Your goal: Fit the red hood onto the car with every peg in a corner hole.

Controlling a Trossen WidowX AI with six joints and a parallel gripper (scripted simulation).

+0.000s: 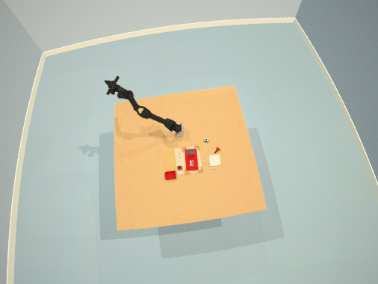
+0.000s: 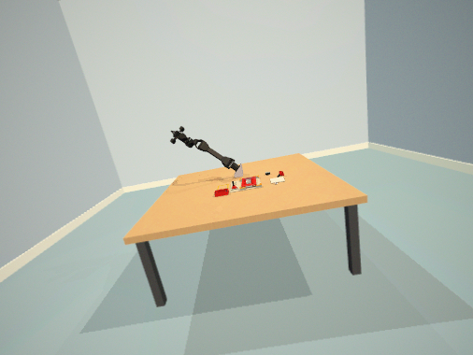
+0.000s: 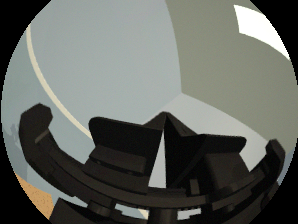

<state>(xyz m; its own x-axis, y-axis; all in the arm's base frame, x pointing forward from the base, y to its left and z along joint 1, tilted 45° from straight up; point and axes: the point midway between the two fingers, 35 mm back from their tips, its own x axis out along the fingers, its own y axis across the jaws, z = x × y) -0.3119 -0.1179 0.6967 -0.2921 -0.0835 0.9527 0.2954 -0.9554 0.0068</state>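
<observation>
My gripper tip is now 77 cm short of the red hood, 48 cm to the right of it and 46 cm above it. From my gripper tip the other things lie so: square plate 89 cm to the left, 68 cm ahead, 47 cm below; then grey wheel 84 cm to the left, 47 cm ahead, 46 cm below.
</observation>
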